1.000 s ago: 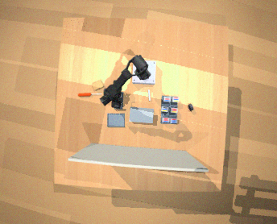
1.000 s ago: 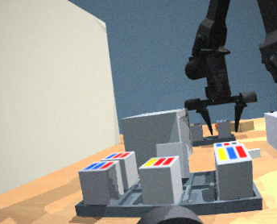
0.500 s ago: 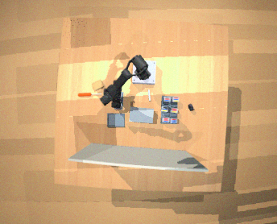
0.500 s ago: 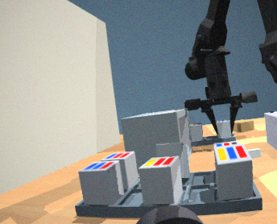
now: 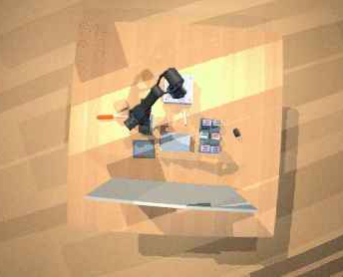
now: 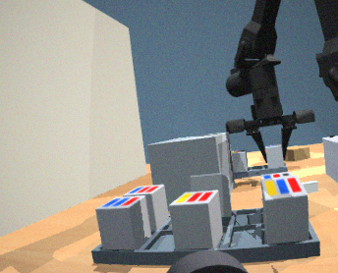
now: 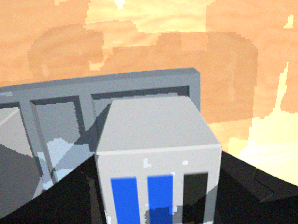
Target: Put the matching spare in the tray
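Now: the grey tray 18 cm ahead of my gripper tip, 5 cm to the right of it and 2 cm below it. Round my gripper tip: rack (16 cm ahead, 35 cm to the left, 1 cm below); then tan block (9 cm behind, 14 cm to the right, 1 cm below); then grey mounted unit (17 cm ahead, 15 cm to the left, 3 cm above).
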